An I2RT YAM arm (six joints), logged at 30 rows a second.
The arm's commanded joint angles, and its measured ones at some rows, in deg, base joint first. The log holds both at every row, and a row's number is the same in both.
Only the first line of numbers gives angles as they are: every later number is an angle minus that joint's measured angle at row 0.
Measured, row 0: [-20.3 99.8 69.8 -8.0 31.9 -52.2]
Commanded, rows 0 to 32: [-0.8 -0.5 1.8 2.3 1.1 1.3]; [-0.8 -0.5 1.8 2.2 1.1 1.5]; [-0.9 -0.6 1.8 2.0 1.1 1.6]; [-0.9 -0.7 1.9 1.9 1.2 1.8]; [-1.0 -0.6 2.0 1.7 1.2 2.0]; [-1.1 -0.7 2.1 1.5 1.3 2.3]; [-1.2 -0.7 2.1 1.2 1.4 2.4]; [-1.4 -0.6 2.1 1.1 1.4 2.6]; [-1.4 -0.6 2.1 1.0 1.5 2.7]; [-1.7 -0.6 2.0 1.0 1.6 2.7]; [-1.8 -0.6 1.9 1.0 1.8 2.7]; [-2.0 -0.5 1.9 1.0 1.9 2.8]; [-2.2 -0.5 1.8 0.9 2.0 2.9]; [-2.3 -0.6 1.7 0.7 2.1 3.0]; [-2.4 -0.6 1.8 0.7 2.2 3.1]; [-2.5 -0.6 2.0 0.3 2.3 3.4]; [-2.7 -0.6 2.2 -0.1 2.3 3.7]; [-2.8 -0.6 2.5 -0.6 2.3 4.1]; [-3.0 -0.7 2.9 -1.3 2.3 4.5]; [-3.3 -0.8 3.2 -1.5 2.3 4.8]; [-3.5 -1.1 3.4 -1.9 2.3 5.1]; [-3.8 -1.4 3.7 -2.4 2.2 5.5]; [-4.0 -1.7 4.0 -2.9 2.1 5.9]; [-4.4 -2.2 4.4 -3.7 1.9 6.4]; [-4.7 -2.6 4.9 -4.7 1.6 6.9]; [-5.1 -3.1 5.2 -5.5 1.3 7.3]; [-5.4 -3.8 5.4 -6.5 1.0 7.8]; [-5.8 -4.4 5.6 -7.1 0.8 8.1]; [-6.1 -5.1 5.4 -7.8 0.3 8.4]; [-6.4 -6.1 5.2 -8.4 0.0 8.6]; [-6.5 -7.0 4.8 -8.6 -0.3 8.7]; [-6.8 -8.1 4.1 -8.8 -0.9 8.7]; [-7.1 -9.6 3.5 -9.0 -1.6 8.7]
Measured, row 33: [-5.2 -3.7 2.0 -8.1 -5.1 6.3]
